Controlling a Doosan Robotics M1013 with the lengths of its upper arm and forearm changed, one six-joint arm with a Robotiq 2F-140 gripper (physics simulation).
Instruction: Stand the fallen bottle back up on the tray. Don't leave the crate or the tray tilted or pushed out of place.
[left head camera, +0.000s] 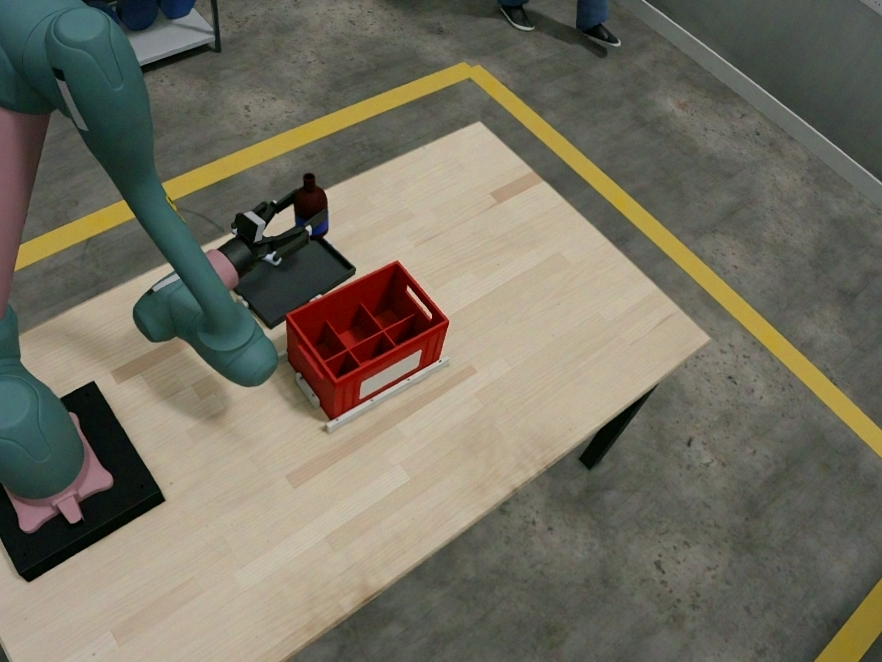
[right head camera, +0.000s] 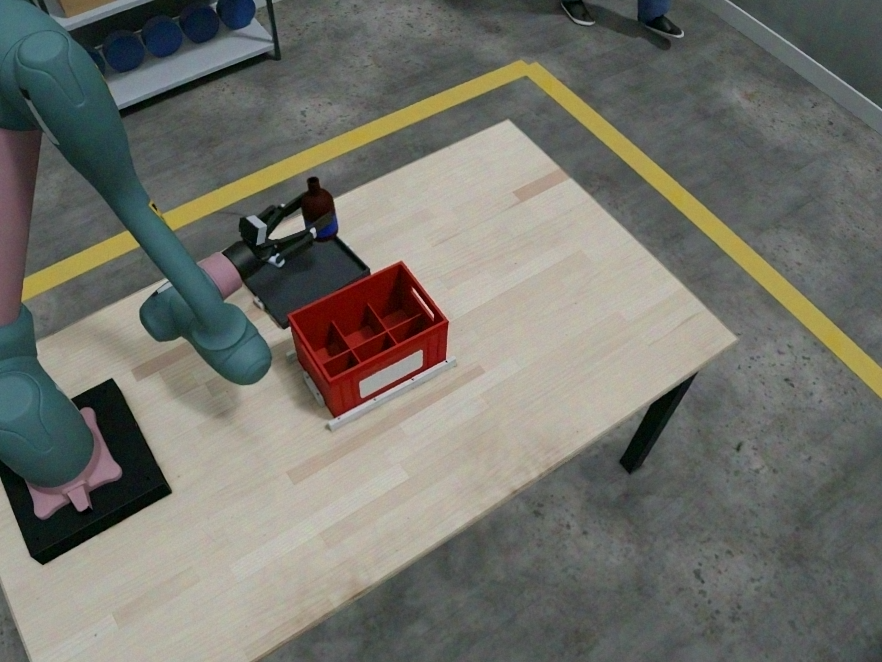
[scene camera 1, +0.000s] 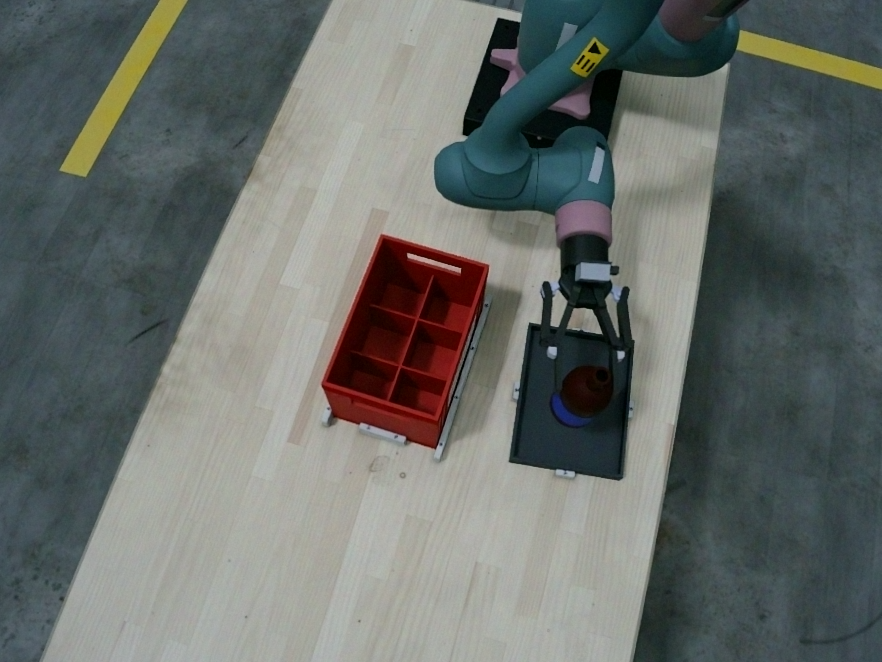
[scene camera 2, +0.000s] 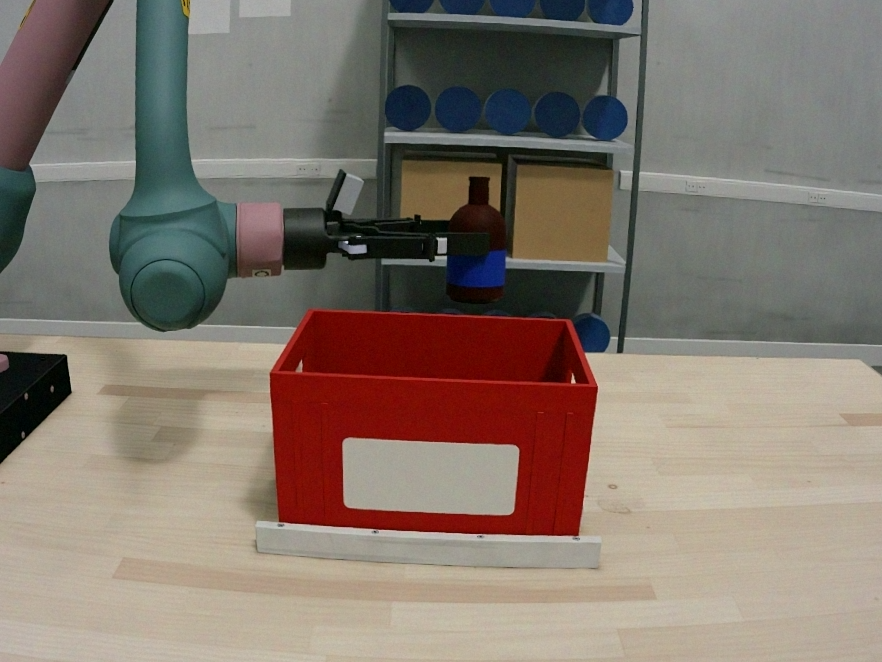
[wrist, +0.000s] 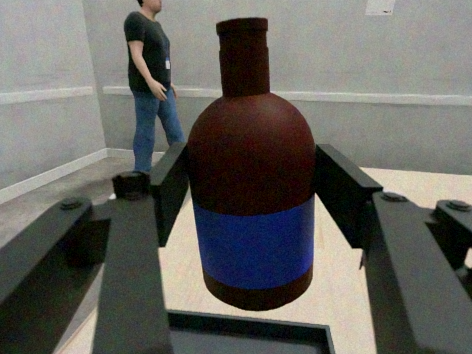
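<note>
The brown bottle (left head camera: 311, 199) (right head camera: 317, 201) (scene camera 1: 585, 400) (scene camera 2: 475, 270) (wrist: 254, 245) with a blue label is upright, neck up. My gripper (left head camera: 309, 213) (right head camera: 317, 215) (scene camera 1: 585, 384) (scene camera 2: 470, 243) (wrist: 251, 165) reaches in horizontally and is shut on its body above the label, one finger on each side. The bottle's base hangs in the air above the dark tray (left head camera: 284, 292) (right head camera: 302, 285) (scene camera 1: 541, 445) (wrist: 250, 322), which lies flat. The tray is hidden in scene camera 2. The red crate (left head camera: 341, 388) (right head camera: 341, 391) (scene camera 1: 384, 416) (scene camera 2: 434, 413) stands level beside the tray, its visible compartments empty.
Pale rails (left head camera: 384, 396) (scene camera 2: 427, 547) line the crate's foot, and small pale blocks (scene camera 1: 564, 473) sit at the tray's edges. The robot's black base plate (left head camera: 128, 491) (scene camera 1: 484, 92) is on the wooden table (left head camera: 498, 356). A person (wrist: 150, 75) stands beyond the table.
</note>
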